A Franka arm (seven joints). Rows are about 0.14 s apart.
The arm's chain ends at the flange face. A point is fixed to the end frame.
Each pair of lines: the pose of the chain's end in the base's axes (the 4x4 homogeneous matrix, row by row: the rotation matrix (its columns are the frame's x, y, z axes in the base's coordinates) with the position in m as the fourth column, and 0 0 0 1 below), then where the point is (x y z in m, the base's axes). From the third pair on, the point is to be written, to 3 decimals.
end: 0.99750 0.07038 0.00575 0.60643; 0.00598 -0.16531 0.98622 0.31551; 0.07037 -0.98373 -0.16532 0.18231; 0 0 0 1
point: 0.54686 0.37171 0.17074
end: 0.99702 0.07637 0.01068 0.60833; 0.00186 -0.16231 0.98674 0.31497; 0.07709 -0.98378 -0.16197 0.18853; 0 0 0 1
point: 0.54906 0.37144 0.17675
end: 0.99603 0.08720 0.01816 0.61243; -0.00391 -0.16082 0.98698 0.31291; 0.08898 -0.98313 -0.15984 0.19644; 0 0 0 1
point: 0.554 0.370 0.184
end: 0.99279 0.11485 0.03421 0.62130; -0.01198 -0.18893 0.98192 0.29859; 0.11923 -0.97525 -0.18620 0.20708; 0 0 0 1
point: 0.564 0.356 0.191
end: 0.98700 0.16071 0.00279 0.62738; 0.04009 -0.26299 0.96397 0.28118; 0.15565 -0.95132 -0.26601 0.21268; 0 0 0 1
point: 0.568 0.334 0.190
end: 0.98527 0.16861 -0.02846 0.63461; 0.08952 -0.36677 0.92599 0.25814; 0.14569 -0.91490 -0.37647 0.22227; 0 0 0 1
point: 0.574 0.306 0.194
